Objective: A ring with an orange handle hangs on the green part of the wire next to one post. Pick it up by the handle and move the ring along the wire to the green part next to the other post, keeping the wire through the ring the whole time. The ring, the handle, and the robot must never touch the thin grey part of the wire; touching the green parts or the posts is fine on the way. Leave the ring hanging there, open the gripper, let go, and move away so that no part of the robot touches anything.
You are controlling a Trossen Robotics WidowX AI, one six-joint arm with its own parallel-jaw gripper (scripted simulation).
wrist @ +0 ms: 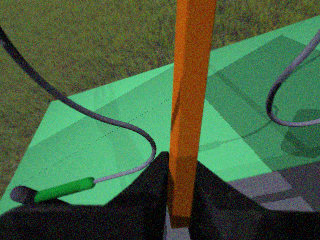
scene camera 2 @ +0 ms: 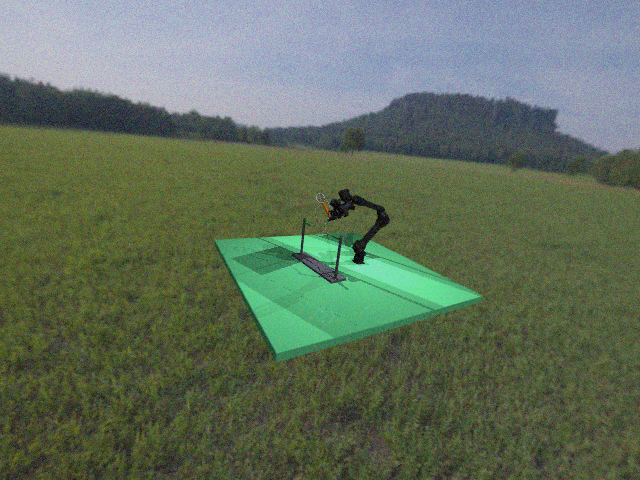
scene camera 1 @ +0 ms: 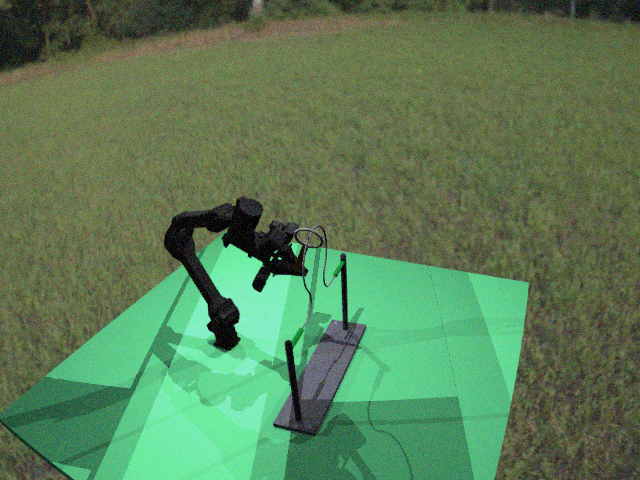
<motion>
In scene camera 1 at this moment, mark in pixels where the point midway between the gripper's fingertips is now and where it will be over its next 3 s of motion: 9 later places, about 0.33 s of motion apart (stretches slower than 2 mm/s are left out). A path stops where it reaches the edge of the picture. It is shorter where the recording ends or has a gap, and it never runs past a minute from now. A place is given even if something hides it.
My gripper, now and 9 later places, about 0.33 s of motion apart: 306, 273; 305, 276; 304, 278; 303, 280; 301, 282; 300, 283; 299, 283; 298, 284; 297, 283; 296, 283
</motion>
